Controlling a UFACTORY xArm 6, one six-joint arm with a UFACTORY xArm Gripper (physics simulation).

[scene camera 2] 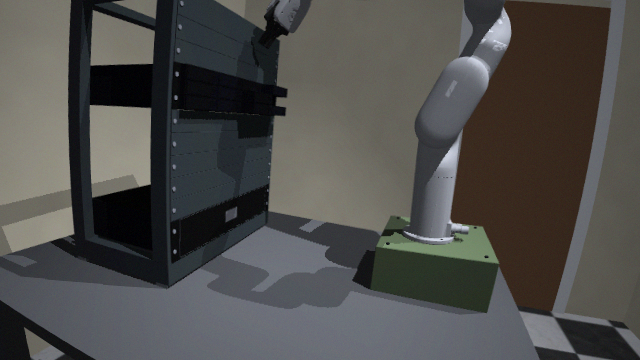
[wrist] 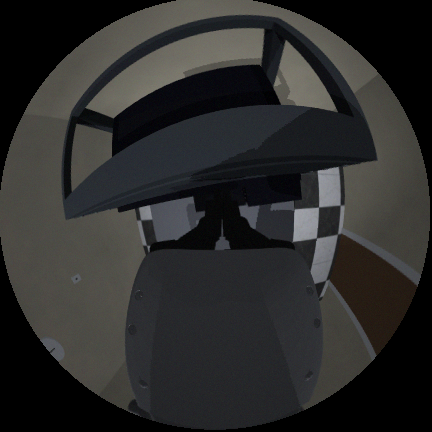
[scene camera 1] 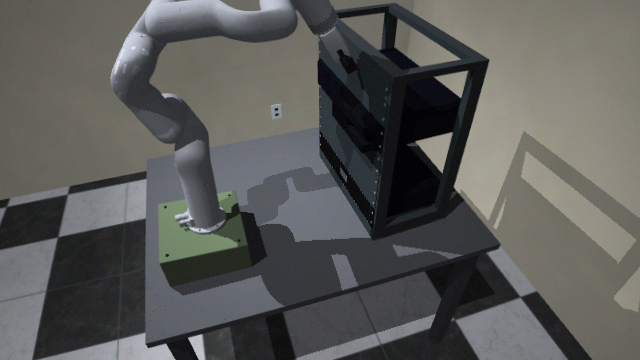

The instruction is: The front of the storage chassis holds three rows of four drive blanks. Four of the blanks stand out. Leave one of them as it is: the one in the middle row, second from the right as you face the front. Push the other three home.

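Frame: origin at the arm's base, x left, y ahead, z down, level; millimetres.
Seen in the pictures: gripper, fingertip midpoint: [scene camera 2: 262, 45] [wrist: 220, 199] [scene camera 1: 352, 70]; arm's base, origin of the base link: [scene camera 2: 427, 235] [scene camera 1: 206, 219].
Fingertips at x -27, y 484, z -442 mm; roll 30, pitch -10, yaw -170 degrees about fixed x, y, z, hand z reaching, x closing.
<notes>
Offsets run from my fingertips to a thing's top centre. "spot": to the spot under its first point. Level surfaces: height alone.
The storage chassis [scene camera 1: 431, 106] [scene camera 2: 210, 90] is a dark unit in the upper half of the rack. Its front is very dark, so single blanks and rows are hard to tell apart. In scene camera 2, two dark ends, an upper one {spot: dz +116, dx -93, dy -27 mm} [scene camera 2: 281, 92] and a lower one {spot: dz +172, dx -104, dy -27 mm} [scene camera 2: 281, 111], stick out past the rack's far edge. In the wrist view, dark blocks {spot: dz +101, dx -87, dy -5 mm} [wrist: 275, 190] jut out below the rack's top, right of the fingers, and another lies partly behind them. My gripper [scene camera 1: 353, 69] [scene camera 2: 263, 44] [wrist: 220, 199] is shut and empty, tilted down above the chassis, close before the rack's upper panels.
The open-framed rack [scene camera 1: 391, 160] [scene camera 2: 162, 150] [wrist: 150, 155] stands on the grey table {dz +556 mm} [scene camera 1: 320, 220] [scene camera 2: 225, 320]. Grey panels lie above and below the chassis. A black unit with a pale label {spot: dz +449, dx +80, dy +25 mm} [scene camera 1: 343, 173] [scene camera 2: 231, 214] is at the bottom. The arm stands on a green base [scene camera 1: 210, 270] [scene camera 2: 430, 280].
</notes>
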